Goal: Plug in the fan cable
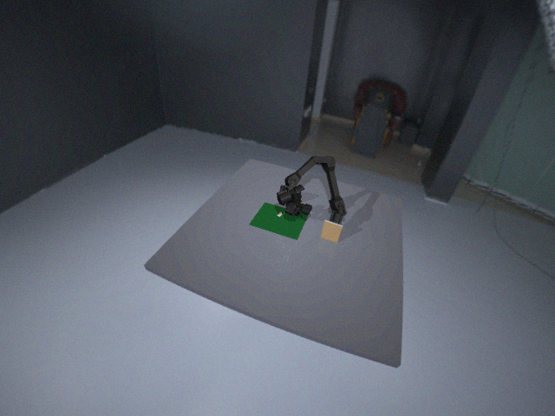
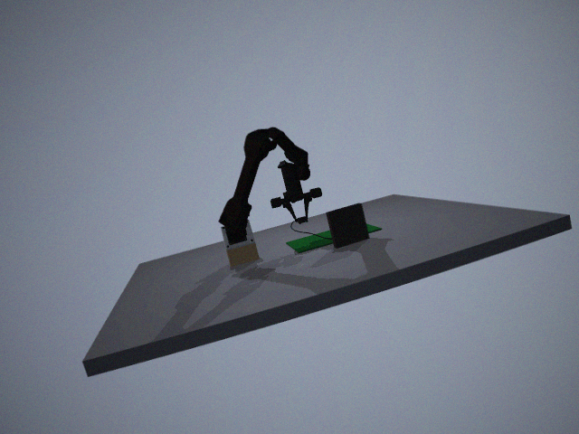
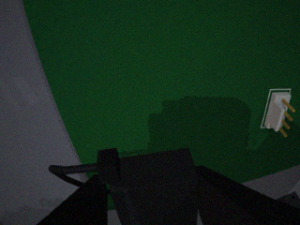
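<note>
Now: the green board 10 cm below my gripper tip and 9 cm ahead of it. From my gripper tip the other things lie so: dark square fan: 19 cm to the right, 12 cm ahead, 3 cm below; fan plug: 1 cm to the right.
</note>
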